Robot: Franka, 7 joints.
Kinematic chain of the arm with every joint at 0, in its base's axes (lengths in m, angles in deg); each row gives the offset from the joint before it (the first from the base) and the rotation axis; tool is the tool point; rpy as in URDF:
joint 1: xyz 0 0 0.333 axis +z
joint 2: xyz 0 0 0 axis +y
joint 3: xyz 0 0 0.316 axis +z
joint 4: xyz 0.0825 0 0 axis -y
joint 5: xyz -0.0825 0 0.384 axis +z
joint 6: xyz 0 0 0 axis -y
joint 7: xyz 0.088 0 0 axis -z
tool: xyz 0 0 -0.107 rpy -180 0 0
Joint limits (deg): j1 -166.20..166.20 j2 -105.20..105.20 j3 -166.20..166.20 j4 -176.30..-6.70 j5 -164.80..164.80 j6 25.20..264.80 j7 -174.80..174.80
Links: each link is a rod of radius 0.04 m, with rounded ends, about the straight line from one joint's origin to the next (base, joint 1, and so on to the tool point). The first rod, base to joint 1, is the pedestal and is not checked.
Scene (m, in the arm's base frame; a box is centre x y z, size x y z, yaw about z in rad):
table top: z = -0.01
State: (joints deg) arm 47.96 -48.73 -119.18 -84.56 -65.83 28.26 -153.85
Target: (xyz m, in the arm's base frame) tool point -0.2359 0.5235 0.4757
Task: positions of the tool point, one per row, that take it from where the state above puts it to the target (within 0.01 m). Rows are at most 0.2 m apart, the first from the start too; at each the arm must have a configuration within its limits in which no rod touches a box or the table.
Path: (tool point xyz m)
1: -0.2701 -0.5037 0.3560
2: -0.4156 -0.3964 0.3613
3: -0.5208 -0.2476 0.3711
4: -0.5739 -0.0724 0.3849
5: -0.5686 0.1112 0.4027
6: -0.5051 0.2834 0.4241
7: -0.3900 0.4260 0.4486
8: -0.2359 0.5235 0.4757

